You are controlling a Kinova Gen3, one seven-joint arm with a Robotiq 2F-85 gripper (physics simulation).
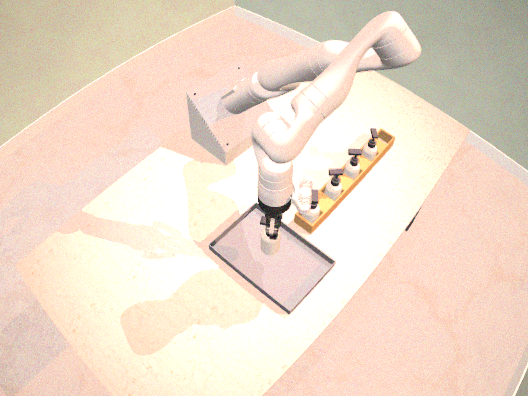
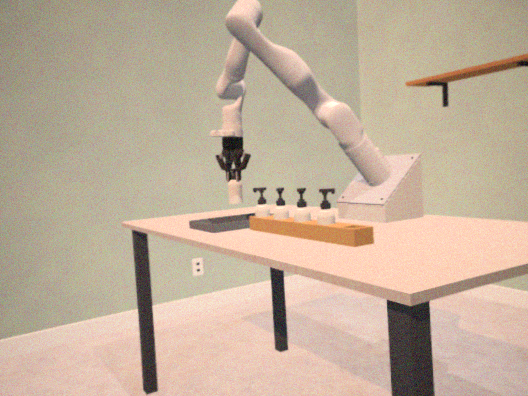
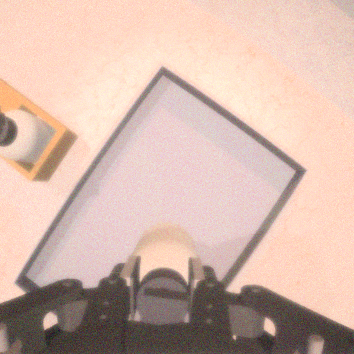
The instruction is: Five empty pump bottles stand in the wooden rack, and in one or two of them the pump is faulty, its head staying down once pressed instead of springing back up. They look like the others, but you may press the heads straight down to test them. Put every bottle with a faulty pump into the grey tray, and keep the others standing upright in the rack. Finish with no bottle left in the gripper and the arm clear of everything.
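Seen in the pictures: gripper, fingertip midpoint: (image 1: pixel 274 232) (image 2: pixel 233 182) (image 3: pixel 163 271); arm's base, origin of the base link: (image 1: pixel 235 101) (image 2: pixel 379 177).
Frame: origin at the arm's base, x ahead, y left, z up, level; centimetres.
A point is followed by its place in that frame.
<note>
My gripper (image 1: pixel 271 231) {z 1.3, x 34.1, y -39.2 cm} (image 2: pixel 233 177) {z 1.3, x 34.1, y -39.2 cm} (image 3: pixel 163 271) {z 1.3, x 34.1, y -39.2 cm} is shut on a white pump bottle (image 1: pixel 270 245) {z -1.0, x 34.5, y -41.7 cm} (image 2: pixel 235 192) {z -2.3, x 35.0, y -37.5 cm} (image 3: pixel 166 245) {z 1.0, x 35.5, y -38.8 cm}. The bottle hangs upright above the grey tray (image 1: pixel 249 280) {z -12.6, x 32.0, y -48.1 cm} (image 2: pixel 215 225) {z -12.0, x 49.9, y -32.0 cm} (image 3: pixel 230 118) {z -13.3, x 48.2, y -41.5 cm}, clear of its floor. Its dark head is partly hidden by the fingers. The wooden rack (image 1: pixel 304 223) {z -11.3, x 37.5, y -25.1 cm} (image 2: pixel 310 231) {z -12.1, x 48.3, y 6.4 cm} (image 3: pixel 57 156) {z -12.7, x 37.1, y -25.0 cm} holds the other bottles upright: a first (image 1: pixel 312 213) {z -7.0, x 38.9, y -23.7 cm} (image 2: pixel 262 210) {z -7.9, x 39.6, y -20.1 cm} (image 3: pixel 27 135) {z -6.8, x 38.3, y -23.8 cm} at the tray end, a second (image 1: pixel 333 190) {z -7.0, x 41.1, y -13.1 cm} (image 2: pixel 281 212) {z -7.9, x 42.4, y -9.3 cm}, a third (image 1: pixel 352 169) {z -6.9, x 43.5, y -2.5 cm} (image 2: pixel 302 214) {z -7.9, x 44.9, y 1.1 cm} and a fourth (image 1: pixel 370 151) {z -6.9, x 46.4, y 8.1 cm} (image 2: pixel 326 216) {z -7.8, x 47.8, y 11.8 cm}. Their heads stand raised at similar heights. The far end slot is empty.
The robot's base block (image 1: pixel 206 132) {z -5.1, x -3.2, y -12.8 cm} (image 2: pixel 400 202) {z -8.4, x 4.5, y 9.9 cm} stands on the table behind the rack. The rack's near end is close to the tray's corner. A wooden wall shelf (image 2: pixel 470 71) is high at the right, away from the arm.
</note>
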